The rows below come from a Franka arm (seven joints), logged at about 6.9 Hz.
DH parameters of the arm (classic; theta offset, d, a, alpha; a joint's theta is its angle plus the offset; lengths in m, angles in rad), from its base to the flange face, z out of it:
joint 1: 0 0.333 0 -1.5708
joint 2: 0 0 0 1.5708
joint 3: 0 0.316 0.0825 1.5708
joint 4: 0 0 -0.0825 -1.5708
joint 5: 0 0.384 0 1.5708
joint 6: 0 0 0.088 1.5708
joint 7: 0 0.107 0 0
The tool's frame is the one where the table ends.
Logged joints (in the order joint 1, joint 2, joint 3, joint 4, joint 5, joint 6, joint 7), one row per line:
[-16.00, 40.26, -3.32, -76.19, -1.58, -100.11, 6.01]
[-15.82, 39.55, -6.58, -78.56, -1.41, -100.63, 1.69]
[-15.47, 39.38, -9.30, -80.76, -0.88, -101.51, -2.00]
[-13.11, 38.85, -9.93, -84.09, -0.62, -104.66, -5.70]
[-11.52, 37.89, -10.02, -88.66, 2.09, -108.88, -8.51]
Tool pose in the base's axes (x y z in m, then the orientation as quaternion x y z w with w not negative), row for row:
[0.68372, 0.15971, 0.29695, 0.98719, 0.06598, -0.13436, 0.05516]
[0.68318, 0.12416, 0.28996, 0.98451, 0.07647, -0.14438, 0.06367]
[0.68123, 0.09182, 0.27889, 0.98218, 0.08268, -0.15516, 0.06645]
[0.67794, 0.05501, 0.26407, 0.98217, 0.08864, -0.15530, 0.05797]
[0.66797, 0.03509, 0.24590, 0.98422, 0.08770, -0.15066, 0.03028]
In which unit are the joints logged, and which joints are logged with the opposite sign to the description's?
The joints are logged in degrees. Opposite sign: joint 1, joint 6.
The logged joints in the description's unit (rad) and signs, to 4 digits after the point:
[0.2793, 0.7027, -0.0579, -1.3298, -0.0276, 1.7472, 0.1049]
[0.2761, 0.6903, -0.1148, -1.3711, -0.0246, 1.7563, 0.0295]
[0.2700, 0.6873, -0.1623, -1.4095, -0.0154, 1.7717, -0.0349]
[0.2288, 0.6781, -0.1733, -1.4676, -0.0108, 1.8267, -0.0995]
[0.2011, 0.6613, -0.1749, -1.5474, 0.0365, 1.9003, -0.1485]

